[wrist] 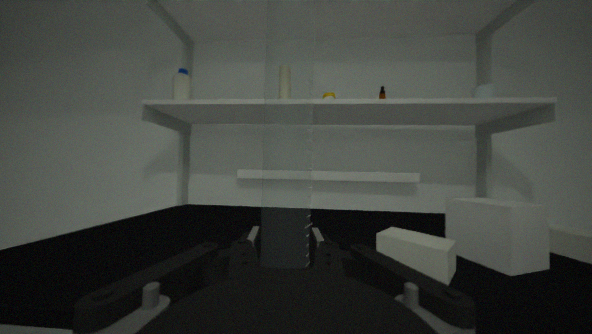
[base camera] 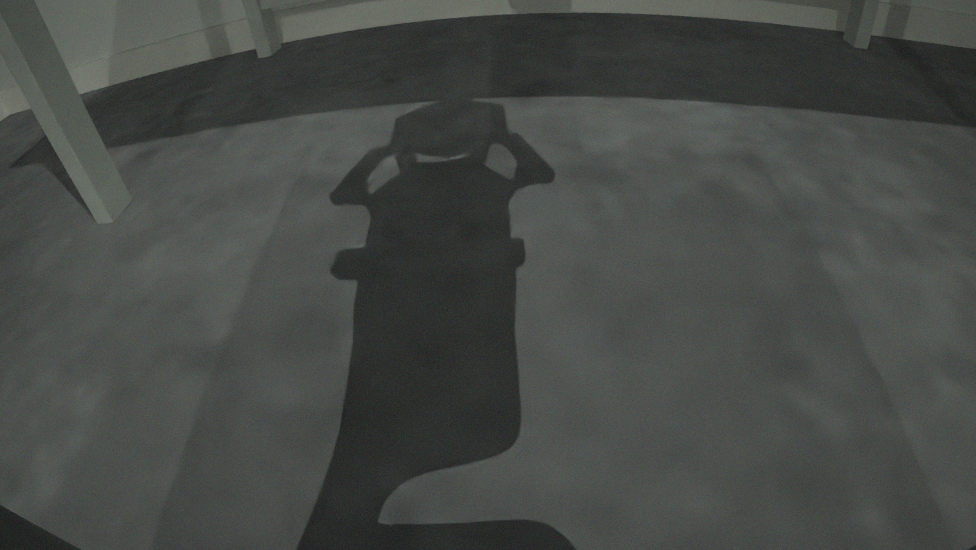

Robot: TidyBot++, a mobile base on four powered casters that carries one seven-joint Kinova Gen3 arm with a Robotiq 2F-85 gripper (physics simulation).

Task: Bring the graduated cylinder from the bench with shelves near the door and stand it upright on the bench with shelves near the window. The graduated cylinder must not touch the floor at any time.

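Frame: origin at the arm's base, x ahead, y left, z up, level; millimetres.
Seen in the pictures: gripper, fingertip midpoint: (wrist: 285,238).
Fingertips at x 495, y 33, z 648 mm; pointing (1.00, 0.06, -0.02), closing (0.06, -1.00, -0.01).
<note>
A point is followed by its place in that frame.
My gripper (wrist: 285,238) @(x 495, y 33, z 648 mm) is shut on the clear graduated cylinder (wrist: 286,195) @(x 477, y 32, z 687 mm), which stands upright between the fingertips in the middle of the wrist view. Its top runs out of the frame, and white graduation marks show on its right side. The black top of the bench with shelves (wrist: 140,245) @(x 800, y 403, z 517 mm) spreads below and beyond the fingers. Whether the cylinder's foot touches the bench top cannot be told. The window does not show in the wrist view. In the base camera view the bench's legs (base camera: 71,129) @(x 651, y 617, z -237 mm) show, while the gripper and cylinder are out of frame and a dark shadow lies on the floor.
A long low box (wrist: 412,252) @(x 700, y -198, z 557 mm), a larger white box (wrist: 480,232) @(x 748, y -371, z 585 mm) and another box (wrist: 572,242) @(x 792, y -624, z 555 mm) sit on the bench at right. The lower shelf (wrist: 350,102) @(x 1014, y -162, z 960 mm) holds a blue-capped bottle (wrist: 181,86) @(x 1142, y 533, z 1063 mm), a tall pale cylinder (wrist: 284,81) and a small brown bottle (wrist: 382,93) @(x 1103, y -316, z 1033 mm). A wall rail (wrist: 360,176) @(x 1271, y -287, z 690 mm) runs behind.
</note>
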